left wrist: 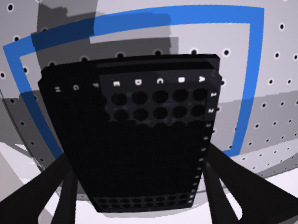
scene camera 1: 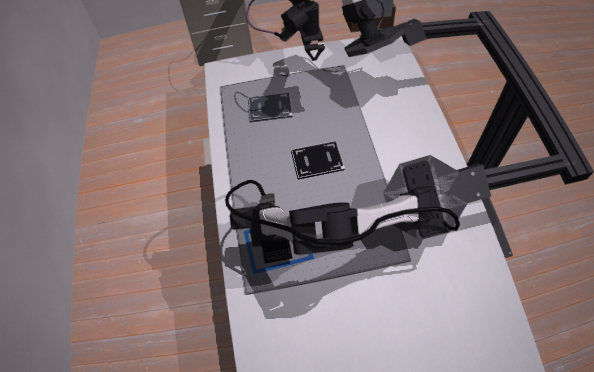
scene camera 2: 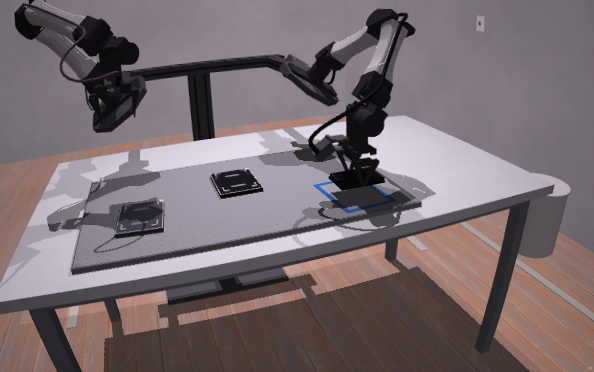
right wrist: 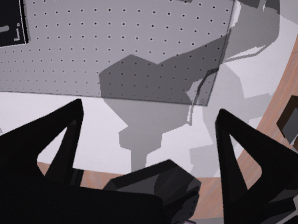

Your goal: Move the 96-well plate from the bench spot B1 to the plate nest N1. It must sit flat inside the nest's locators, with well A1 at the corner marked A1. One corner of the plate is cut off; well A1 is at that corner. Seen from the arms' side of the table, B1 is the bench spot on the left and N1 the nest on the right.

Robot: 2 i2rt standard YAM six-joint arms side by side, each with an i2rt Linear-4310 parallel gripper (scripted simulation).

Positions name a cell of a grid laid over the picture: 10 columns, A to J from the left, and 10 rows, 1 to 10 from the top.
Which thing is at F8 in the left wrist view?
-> A black 96-well plate.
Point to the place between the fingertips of my right gripper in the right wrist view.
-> F5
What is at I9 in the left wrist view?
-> My left gripper.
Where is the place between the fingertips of my left gripper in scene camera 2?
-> At G5
